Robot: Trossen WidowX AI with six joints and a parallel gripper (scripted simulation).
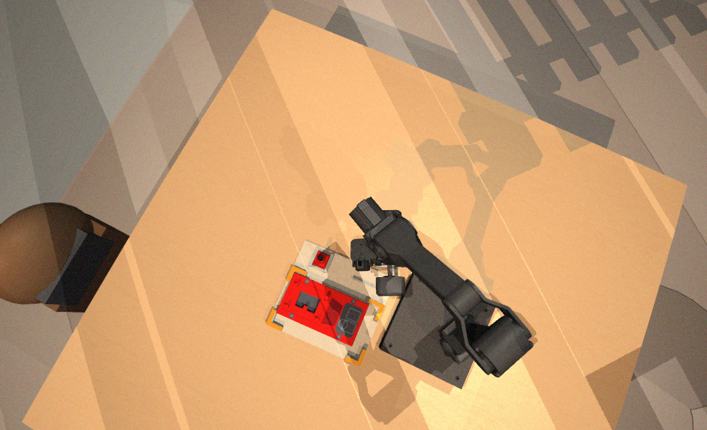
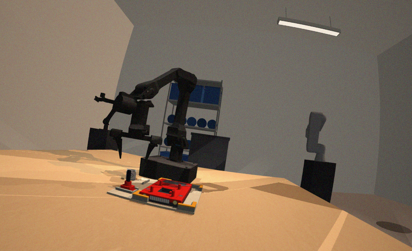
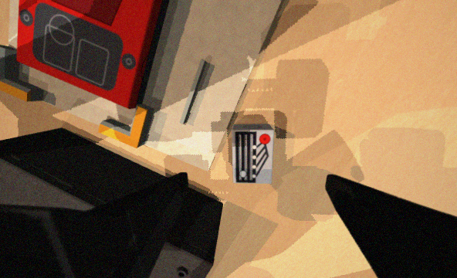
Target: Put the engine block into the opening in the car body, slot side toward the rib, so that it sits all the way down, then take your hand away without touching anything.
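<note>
Now: gripper tip 50 mm above the engine block.
</note>
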